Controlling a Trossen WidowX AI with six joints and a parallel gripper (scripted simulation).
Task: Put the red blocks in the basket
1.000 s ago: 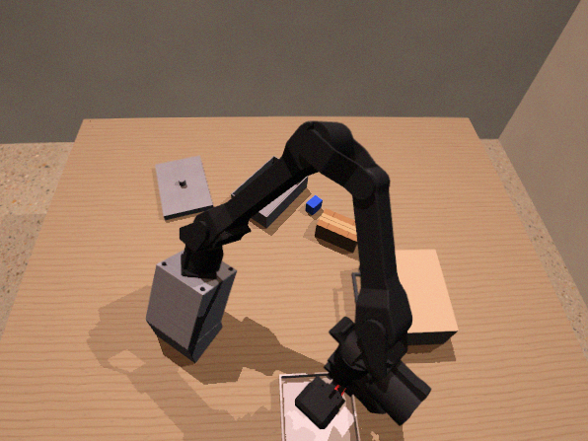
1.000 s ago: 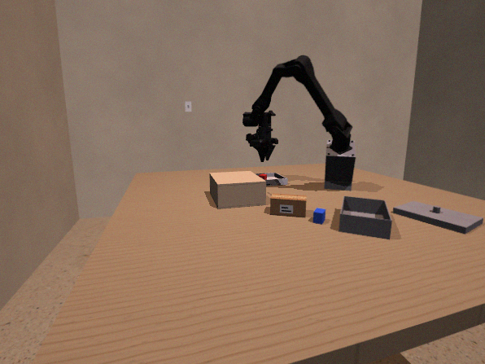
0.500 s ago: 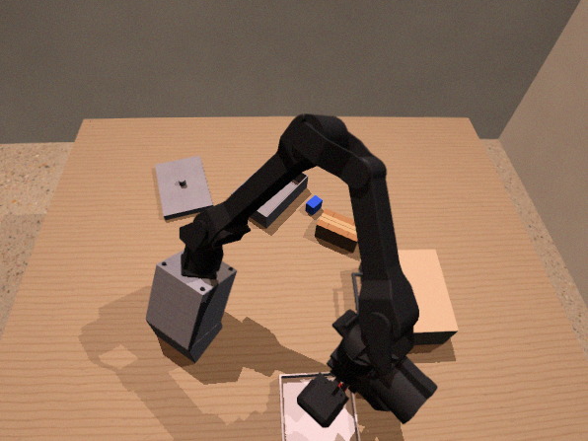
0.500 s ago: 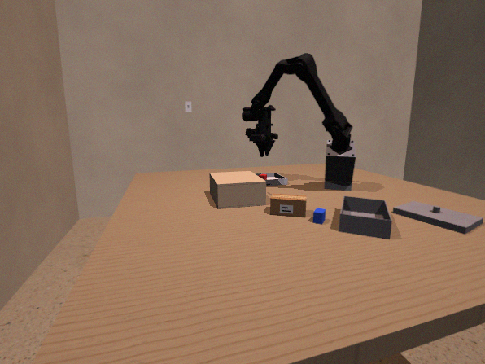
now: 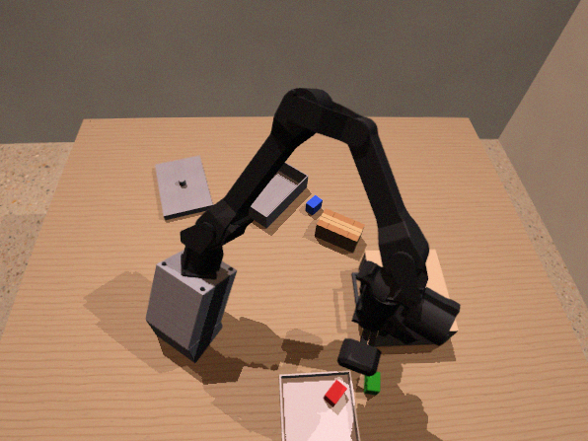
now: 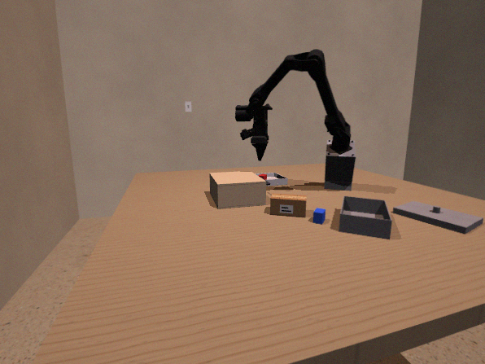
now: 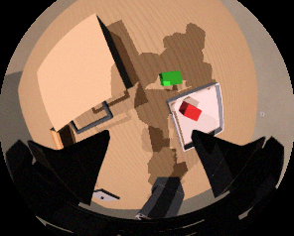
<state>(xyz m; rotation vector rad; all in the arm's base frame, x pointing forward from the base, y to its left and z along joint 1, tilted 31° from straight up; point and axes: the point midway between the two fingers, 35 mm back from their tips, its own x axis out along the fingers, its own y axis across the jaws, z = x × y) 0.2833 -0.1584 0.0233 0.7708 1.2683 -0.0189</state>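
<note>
Right now the knobbed lid is 490 mm to the left of my hand, 380 mm behind it and 150 mm below it. Round my hand: tan drawer cabinet: 150 mm ahead, 130 mm below, 100 mm to the left; then drawer: 130 mm below, 120 mm ahead, 100 mm to the left; then white tray: 150 mm below, 110 mm to the right, 80 mm behind.
</note>
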